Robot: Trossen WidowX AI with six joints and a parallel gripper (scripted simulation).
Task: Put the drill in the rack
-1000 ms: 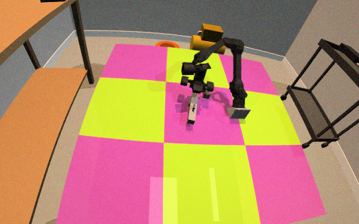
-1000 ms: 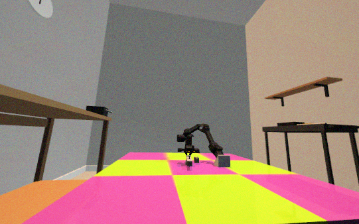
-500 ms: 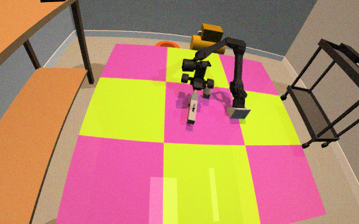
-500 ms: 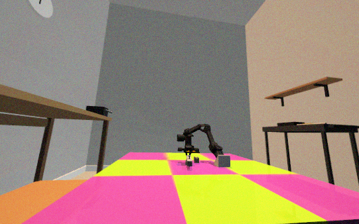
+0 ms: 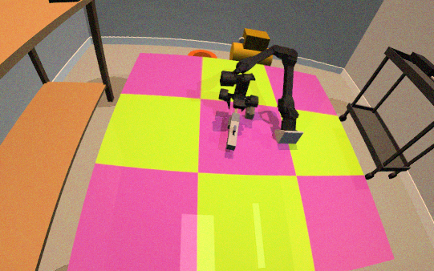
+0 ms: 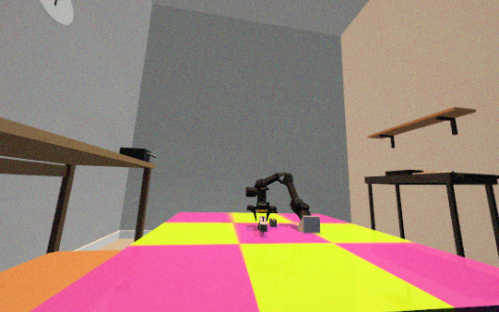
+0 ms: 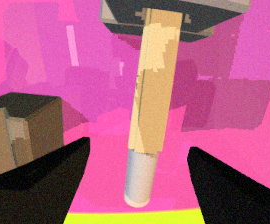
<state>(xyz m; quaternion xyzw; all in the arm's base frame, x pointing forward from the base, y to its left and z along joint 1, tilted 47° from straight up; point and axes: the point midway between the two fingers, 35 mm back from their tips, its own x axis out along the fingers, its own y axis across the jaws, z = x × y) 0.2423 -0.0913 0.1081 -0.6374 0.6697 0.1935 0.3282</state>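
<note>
My gripper tip is 5 cm to the right of the drill, 3 cm below it and 1 cm short of it. The rest, counted from my gripper tip: key 17 cm to the left, 3 cm ahead, 3 cm above; then rack 8 cm behind.
</note>
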